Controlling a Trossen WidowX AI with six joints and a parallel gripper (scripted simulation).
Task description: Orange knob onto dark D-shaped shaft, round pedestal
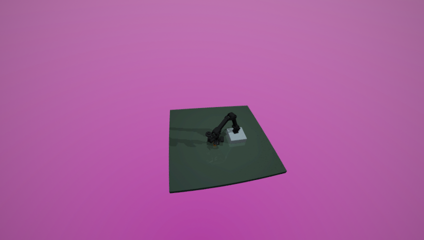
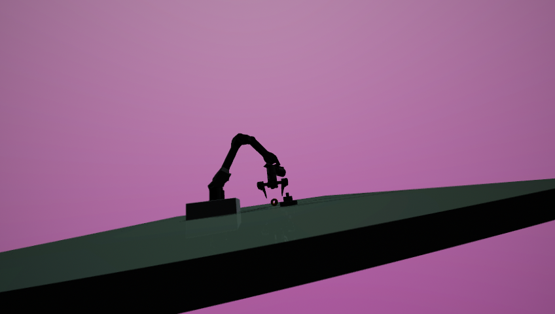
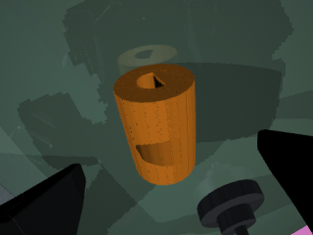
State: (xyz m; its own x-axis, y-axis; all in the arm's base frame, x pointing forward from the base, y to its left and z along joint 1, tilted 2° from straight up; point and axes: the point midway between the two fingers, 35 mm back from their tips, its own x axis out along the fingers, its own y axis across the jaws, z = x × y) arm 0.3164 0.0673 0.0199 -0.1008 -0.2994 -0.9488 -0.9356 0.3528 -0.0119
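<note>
Right now the orange knob is 3 cm below my gripper tip. Also, from my gripper tip: round dark pedestal: 1 cm ahead, 17 cm to the right, 2 cm below.
</note>
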